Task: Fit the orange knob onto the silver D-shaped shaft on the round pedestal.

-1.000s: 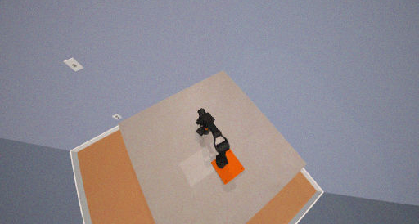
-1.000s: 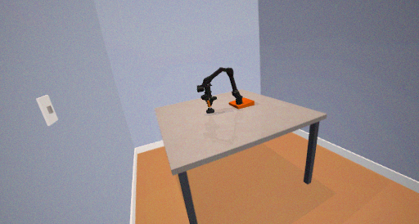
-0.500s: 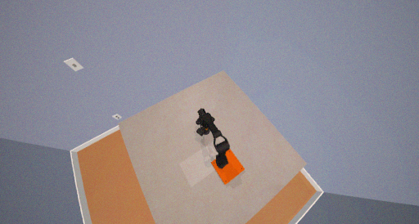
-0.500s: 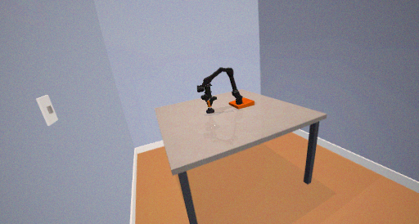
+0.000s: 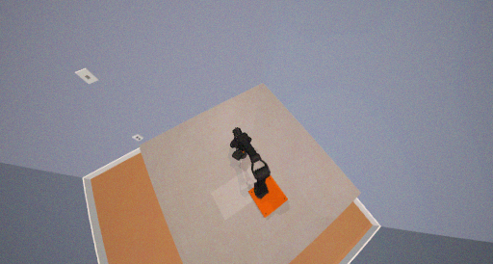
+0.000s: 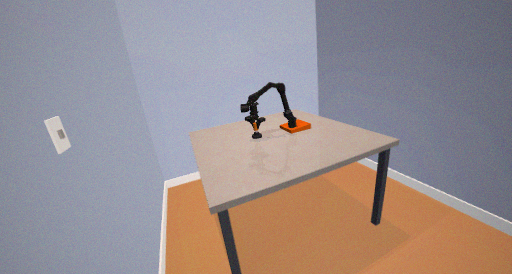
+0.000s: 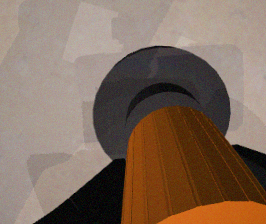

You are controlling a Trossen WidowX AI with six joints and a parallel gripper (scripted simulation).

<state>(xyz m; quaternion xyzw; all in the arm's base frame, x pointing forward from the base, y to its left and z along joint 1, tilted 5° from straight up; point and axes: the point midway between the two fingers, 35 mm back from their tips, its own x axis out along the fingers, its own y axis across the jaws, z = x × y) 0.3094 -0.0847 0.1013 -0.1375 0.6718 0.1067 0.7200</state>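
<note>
Now: gripper tip 3 cm below the orange knob. Also, from my gripper tip: dark round pedestal (4 cm below).
</note>
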